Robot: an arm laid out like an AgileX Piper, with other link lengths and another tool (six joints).
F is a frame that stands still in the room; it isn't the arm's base.
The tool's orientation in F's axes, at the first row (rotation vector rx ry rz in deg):
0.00 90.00 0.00
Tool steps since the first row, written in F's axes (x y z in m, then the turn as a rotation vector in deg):
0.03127 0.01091 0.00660 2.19 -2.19 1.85
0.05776 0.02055 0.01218 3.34 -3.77 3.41
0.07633 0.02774 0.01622 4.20 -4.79 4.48
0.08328 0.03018 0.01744 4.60 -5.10 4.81
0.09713 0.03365 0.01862 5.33 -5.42 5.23
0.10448 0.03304 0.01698 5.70 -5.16 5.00
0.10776 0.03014 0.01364 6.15 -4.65 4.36
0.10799 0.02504 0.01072 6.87 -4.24 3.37
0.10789 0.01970 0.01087 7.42 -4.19 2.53
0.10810 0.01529 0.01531 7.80 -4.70 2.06
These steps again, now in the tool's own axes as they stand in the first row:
-0.00660 0.01091 0.03127 -1.85 -2.19 2.19
-0.01218 0.02055 0.05776 -3.41 -3.77 3.34
-0.01622 0.02774 0.07633 -4.48 -4.79 4.20
-0.01744 0.03018 0.08328 -4.81 -5.10 4.60
-0.01862 0.03365 0.09713 -5.23 -5.42 5.33
-0.01698 0.03304 0.10448 -5.00 -5.16 5.70
-0.01364 0.03014 0.10776 -4.36 -4.65 6.15
-0.01072 0.02504 0.10799 -3.37 -4.24 6.87
-0.01087 0.01970 0.10789 -2.53 -4.19 7.42
-0.01531 0.01529 0.10810 -2.06 -4.70 7.80

